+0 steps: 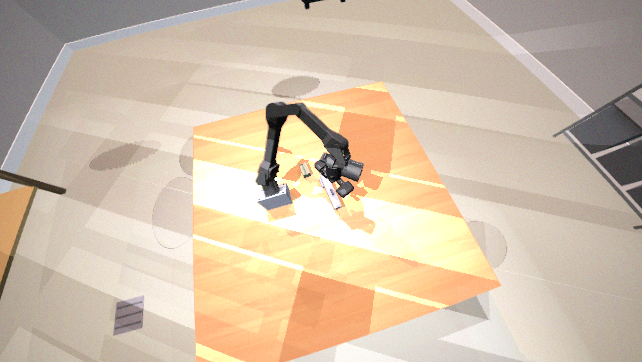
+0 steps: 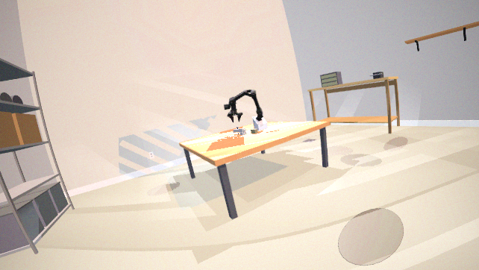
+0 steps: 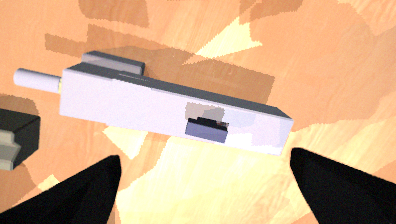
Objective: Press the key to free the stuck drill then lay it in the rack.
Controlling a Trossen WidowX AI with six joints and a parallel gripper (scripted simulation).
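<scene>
My gripper tip is now 10 mm past the drill, 70 mm to the right of it and 90 mm above it. Also, from my gripper tip: grey block 10 mm behind, 10 mm to the left, 100 mm below.
</scene>
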